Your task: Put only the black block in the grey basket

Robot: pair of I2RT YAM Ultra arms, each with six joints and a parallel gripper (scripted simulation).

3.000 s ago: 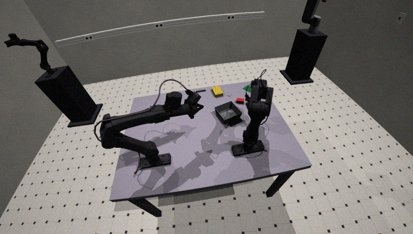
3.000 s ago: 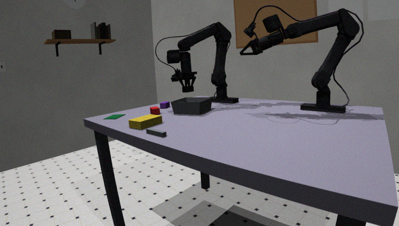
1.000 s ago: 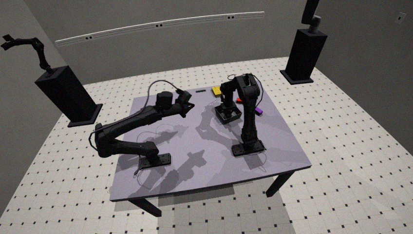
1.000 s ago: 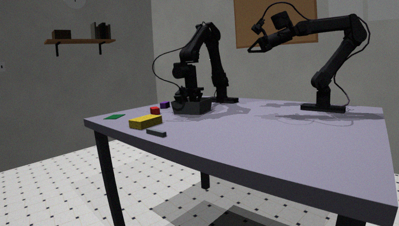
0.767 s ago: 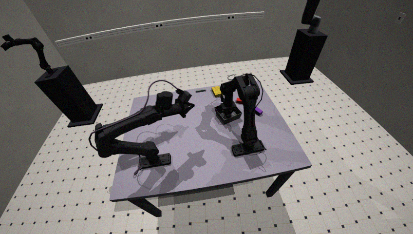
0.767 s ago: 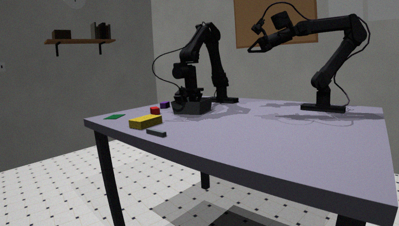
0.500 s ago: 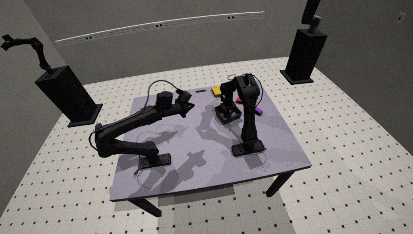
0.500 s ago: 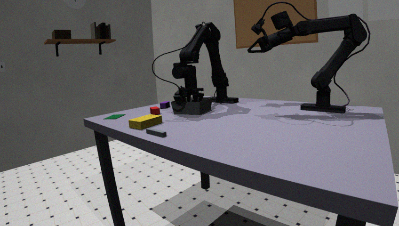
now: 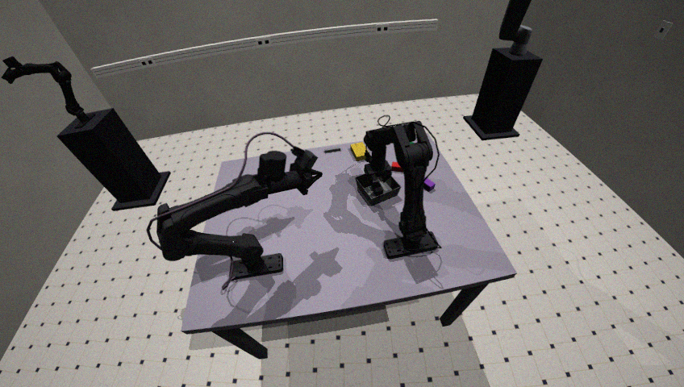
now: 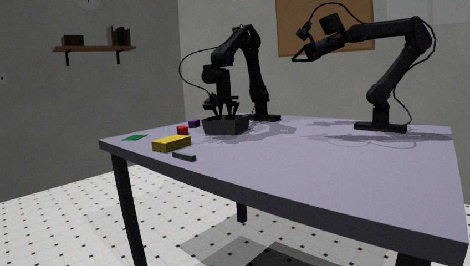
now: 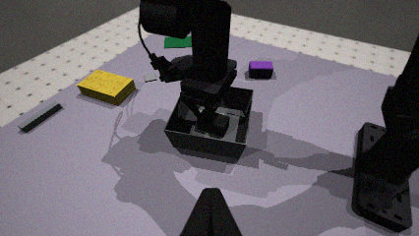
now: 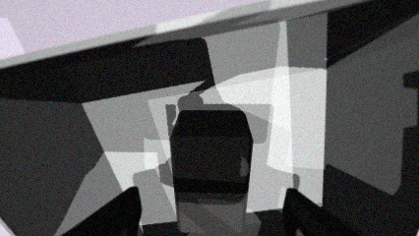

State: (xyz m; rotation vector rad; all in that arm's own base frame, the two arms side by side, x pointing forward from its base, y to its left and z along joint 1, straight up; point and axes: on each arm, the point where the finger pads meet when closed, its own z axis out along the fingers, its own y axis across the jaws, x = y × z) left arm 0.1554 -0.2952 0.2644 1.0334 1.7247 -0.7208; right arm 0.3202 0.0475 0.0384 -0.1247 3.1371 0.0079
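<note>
The black block lies 4 cm below my right hand and 1 cm behind it. Round my right hand: grey basket: 4 cm below, 1 cm behind; then red block: 13 cm to the right, 12 cm ahead, 4 cm below; then purple block: 24 cm to the right, 4 cm below, 2 cm behind.
</note>
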